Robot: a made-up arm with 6 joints.
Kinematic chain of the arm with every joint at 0, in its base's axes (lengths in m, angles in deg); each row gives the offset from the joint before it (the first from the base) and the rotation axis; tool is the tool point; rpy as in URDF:
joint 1: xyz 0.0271 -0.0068 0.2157 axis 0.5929 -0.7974 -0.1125
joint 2: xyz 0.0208 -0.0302 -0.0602 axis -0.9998 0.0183 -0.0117
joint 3: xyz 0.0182 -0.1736 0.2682 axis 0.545 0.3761 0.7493
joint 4: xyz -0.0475 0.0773 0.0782 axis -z
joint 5: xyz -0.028 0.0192 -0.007 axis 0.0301 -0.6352 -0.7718
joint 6: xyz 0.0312 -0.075 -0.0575 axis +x
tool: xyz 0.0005 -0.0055 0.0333 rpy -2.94 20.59 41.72
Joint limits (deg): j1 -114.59..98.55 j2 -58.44..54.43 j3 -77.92..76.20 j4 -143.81..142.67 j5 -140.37..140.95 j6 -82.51..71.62
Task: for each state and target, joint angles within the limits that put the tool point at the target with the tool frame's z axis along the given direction. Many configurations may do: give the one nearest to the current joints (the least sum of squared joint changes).
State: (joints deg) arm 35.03 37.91 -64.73 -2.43 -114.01 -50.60
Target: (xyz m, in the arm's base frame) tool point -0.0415 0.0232 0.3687 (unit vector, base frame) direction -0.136 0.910 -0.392
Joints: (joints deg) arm 46.44 52.93 -41.38 -9.50 -115.10 -63.16
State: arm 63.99 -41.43 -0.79 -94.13 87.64 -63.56
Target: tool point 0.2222 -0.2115 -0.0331 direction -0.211 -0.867 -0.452
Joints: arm 97.14 -58.44 9.31 -74.34 137.18 -68.52
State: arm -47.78 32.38 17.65 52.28 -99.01 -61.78
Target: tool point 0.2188 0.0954 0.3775 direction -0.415 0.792 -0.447
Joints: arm -68.91 11.46 23.55 56.82 -66.94 -82.00
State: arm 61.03 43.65 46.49 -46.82 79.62 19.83
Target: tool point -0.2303 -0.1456 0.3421 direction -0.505 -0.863 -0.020
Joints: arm 73.77 53.78 69.86 -20.88 80.66 49.70
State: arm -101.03 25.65 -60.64 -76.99 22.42 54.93
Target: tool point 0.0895 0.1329 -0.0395 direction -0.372 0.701 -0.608
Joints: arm -114.59 54.25 -74.18 -115.74 43.25 47.14
